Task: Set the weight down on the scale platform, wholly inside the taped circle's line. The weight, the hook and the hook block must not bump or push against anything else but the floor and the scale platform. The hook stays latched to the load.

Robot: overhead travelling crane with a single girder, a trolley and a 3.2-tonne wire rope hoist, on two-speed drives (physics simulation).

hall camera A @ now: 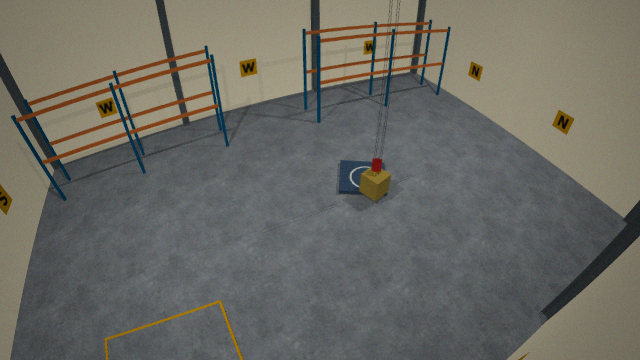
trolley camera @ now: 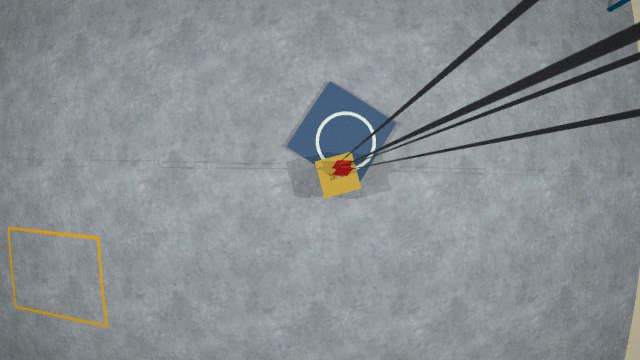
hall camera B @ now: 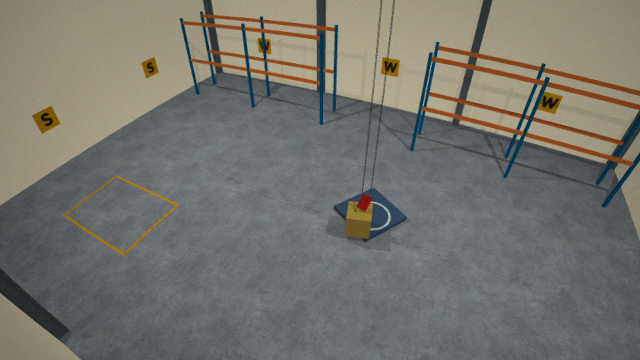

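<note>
The weight, a yellow box (hall camera A: 375,187) (hall camera B: 358,223) (trolley camera: 343,188), hangs on the hook (hall camera A: 375,173) (hall camera B: 360,210) (trolley camera: 336,177), under the tilted red hook block (hall camera A: 377,164) (hall camera B: 364,202) (trolley camera: 343,168). The blue scale platform (hall camera A: 344,187) (hall camera B: 398,218) (trolley camera: 330,97) lies on the floor. In the trolley view the weight covers the platform's lower edge and the lower left part of the white taped circle (hall camera A: 350,177) (hall camera B: 390,216) (trolley camera: 317,141), and most of it shows outside the line. Shadows lie on both sides of the weight. Its exact height is hard to tell. The latch is too small to see.
Blue and orange racks (hall camera A: 319,100) (hall camera A: 136,155) (hall camera B: 321,100) (hall camera B: 513,160) stand along the wall with the W signs. A yellow outlined rectangle (hall camera A: 163,320) (hall camera B: 151,229) (trolley camera: 53,233) is marked on the floor away from the platform. The ropes (hall camera B: 370,125) run down at a slant.
</note>
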